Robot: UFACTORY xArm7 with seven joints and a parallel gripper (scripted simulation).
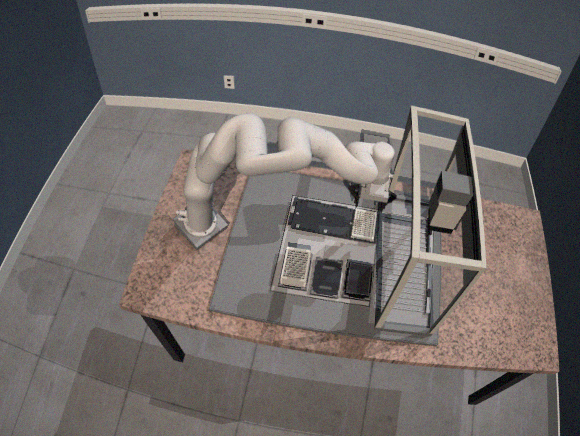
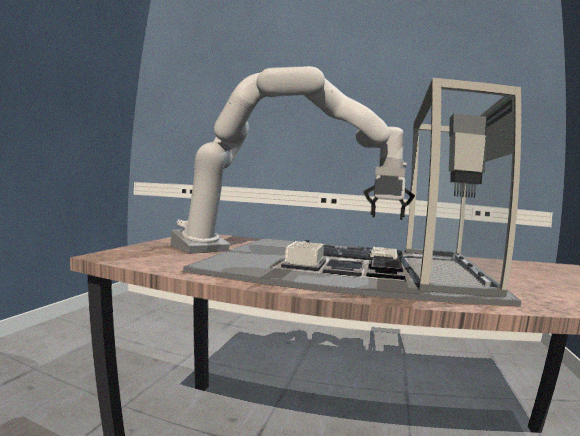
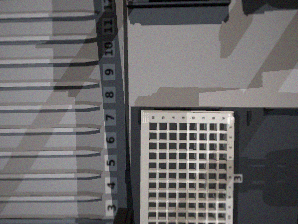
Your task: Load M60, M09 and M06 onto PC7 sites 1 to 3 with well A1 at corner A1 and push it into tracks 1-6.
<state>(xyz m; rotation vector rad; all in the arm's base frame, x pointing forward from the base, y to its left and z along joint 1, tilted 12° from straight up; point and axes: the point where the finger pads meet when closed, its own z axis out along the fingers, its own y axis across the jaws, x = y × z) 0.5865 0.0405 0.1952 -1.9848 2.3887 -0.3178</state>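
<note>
Right now the white deep-well block M09 is 25 cm behind my hand, 19 cm to the right of it and 11 cm below it. Also, from my hand: dark plate carrier PC7 (12 cm below, 11 cm behind, 2 cm to the left); then dark 384-well plate M60 (23 cm to the right, 12 cm below, 4 cm behind); then white 96-well plate M06 (12 cm below).
</note>
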